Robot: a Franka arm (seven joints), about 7 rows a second.
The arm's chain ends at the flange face. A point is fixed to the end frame.
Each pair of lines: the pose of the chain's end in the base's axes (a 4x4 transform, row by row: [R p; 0 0 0 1], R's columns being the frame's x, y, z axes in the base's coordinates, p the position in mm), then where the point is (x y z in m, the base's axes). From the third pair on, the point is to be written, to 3 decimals.
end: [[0.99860 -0.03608 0.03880 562.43], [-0.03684 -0.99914 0.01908 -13.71], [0.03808 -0.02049 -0.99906 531.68], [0 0 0 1]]
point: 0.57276 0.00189 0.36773
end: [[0.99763 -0.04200 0.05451 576.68], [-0.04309 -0.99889 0.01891 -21.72], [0.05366 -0.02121 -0.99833 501.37], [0 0 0 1]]
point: 0.58967 -0.00617 0.33760
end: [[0.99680 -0.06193 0.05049 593.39], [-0.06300 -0.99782 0.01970 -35.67], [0.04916 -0.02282 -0.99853 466.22], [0 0 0 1]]
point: 0.606 -0.020 0.302
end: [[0.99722 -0.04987 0.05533 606.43], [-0.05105 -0.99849 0.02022 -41.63], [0.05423 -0.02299 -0.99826 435.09], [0 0 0 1]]
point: 0.620 -0.026 0.271
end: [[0.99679 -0.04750 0.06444 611.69], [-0.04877 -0.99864 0.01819 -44.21], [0.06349 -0.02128 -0.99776 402.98], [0 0 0 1]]
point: 0.626 -0.029 0.239
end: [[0.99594 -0.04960 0.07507 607.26], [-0.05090 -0.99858 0.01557 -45.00], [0.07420 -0.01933 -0.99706 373.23], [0 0 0 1]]
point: 0.624 -0.030 0.210
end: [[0.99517 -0.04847 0.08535 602.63], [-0.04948 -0.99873 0.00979 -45.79], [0.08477 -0.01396 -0.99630 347.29], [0 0 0 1]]
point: 0.621 -0.032 0.184
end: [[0.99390 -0.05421 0.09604 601.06], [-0.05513 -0.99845 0.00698 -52.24], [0.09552 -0.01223 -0.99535 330.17], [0 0 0 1]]
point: 0.621 -0.039 0.167
